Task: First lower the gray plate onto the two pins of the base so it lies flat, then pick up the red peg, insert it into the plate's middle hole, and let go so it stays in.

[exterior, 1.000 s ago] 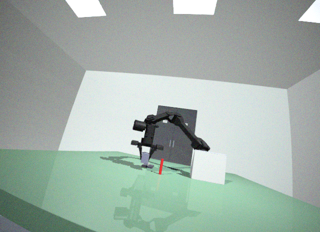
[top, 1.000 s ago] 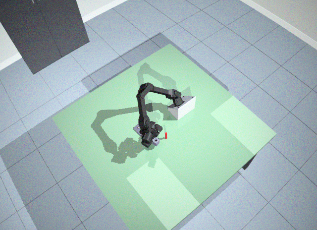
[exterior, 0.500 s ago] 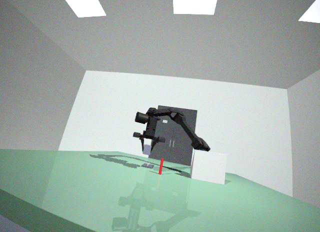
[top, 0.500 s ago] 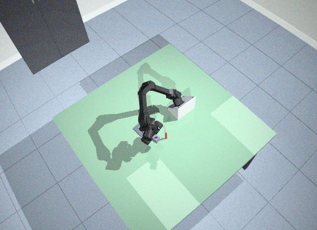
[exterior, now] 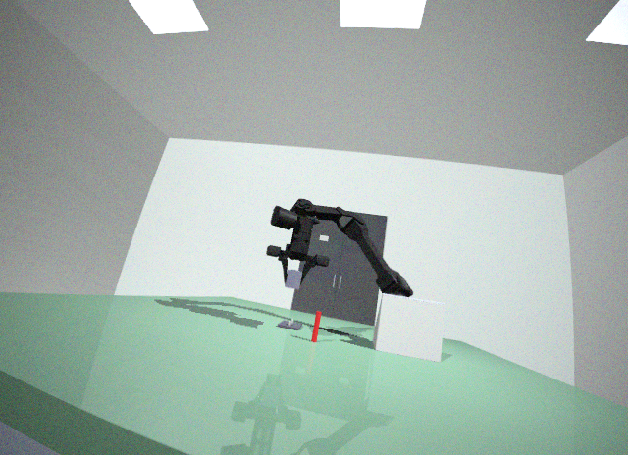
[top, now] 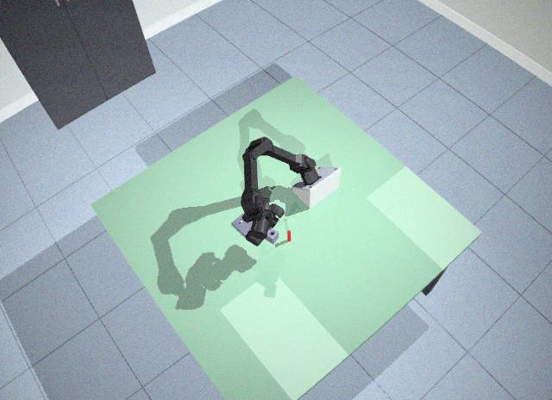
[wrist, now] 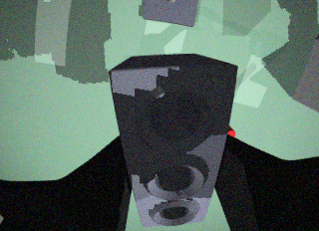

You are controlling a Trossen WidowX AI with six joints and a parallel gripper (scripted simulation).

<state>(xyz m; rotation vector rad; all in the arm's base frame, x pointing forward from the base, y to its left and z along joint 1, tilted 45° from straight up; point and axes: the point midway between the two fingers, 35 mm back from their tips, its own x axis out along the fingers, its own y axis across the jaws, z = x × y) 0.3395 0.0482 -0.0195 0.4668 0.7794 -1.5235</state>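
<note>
My gripper tip is 9 cm past the red peg, 4 cm to the right of it and 10 cm above it. The rest, counted from my gripper tip: gray plate (3 cm above).
</note>
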